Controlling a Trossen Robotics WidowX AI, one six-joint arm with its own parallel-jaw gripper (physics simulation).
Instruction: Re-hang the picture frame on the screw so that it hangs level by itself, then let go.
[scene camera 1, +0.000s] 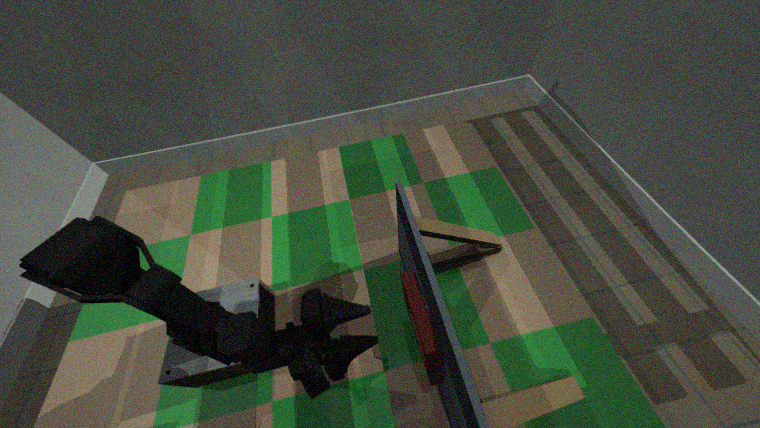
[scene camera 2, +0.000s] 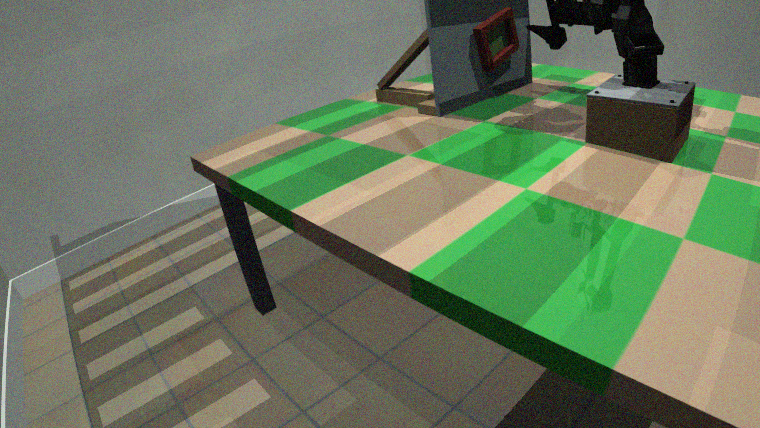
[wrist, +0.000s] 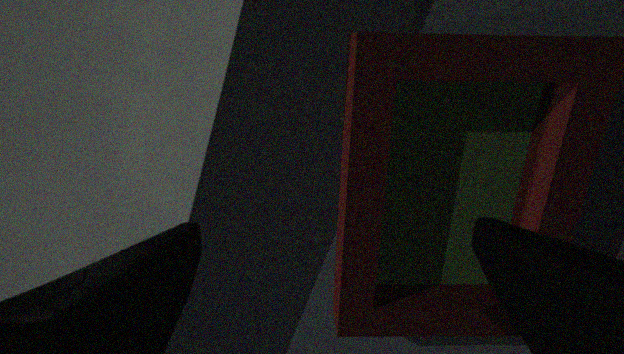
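Seen in the pictures: gripper, between the fingertips: (scene camera 1: 374, 325) (scene camera 2: 522, 11) (wrist: 336, 233); arm's base, origin of its link: (scene camera 2: 641, 83).
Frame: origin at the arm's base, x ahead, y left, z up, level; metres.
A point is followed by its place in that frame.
The red picture frame (scene camera 1: 420, 313) {x 0.432, y -0.027, z 0.119 m} (scene camera 2: 482, 48) {x 0.419, y 0.050, z 0.037 m} (wrist: 367, 175) {x 0.420, y -0.035, z 0.110 m}, with a green panel inside, is against the upright grey board (scene camera 1: 408, 233) {x 0.431, y 0.121, z 0.148 m} (scene camera 2: 452, 58) {x 0.427, y 0.152, z 0.023 m} (wrist: 270, 150) {x 0.451, y -0.019, z 0.160 m}. It sits tilted relative to the board, its right side higher in scene camera 2. My gripper (scene camera 1: 373, 323) {x 0.350, y -0.042, z 0.132 m} (wrist: 336, 233) {x 0.350, y -0.042, z 0.132 m} is open and empty, pointing at the board, with a gap to the frame in scene camera 1. In the wrist view the frame's left bar lies between the fingertips; the right finger covers part of the green panel and lower bar. The screw does not show.
Wooden struts (scene camera 1: 468, 252) {x 0.603, y 0.170, z -0.074 m} (scene camera 2: 404, 59) {x 0.562, y 0.196, z 0.019 m} brace the board from behind. The arm's base block (scene camera 2: 630, 122) {x -0.033, y 0.122, z -0.052 m} stands on the green and tan checkered table (scene camera 2: 372, 199) {x 0.172, y 0.578, z -0.113 m}, in front of the board. The board's left edge shows in the wrist view near my left finger.
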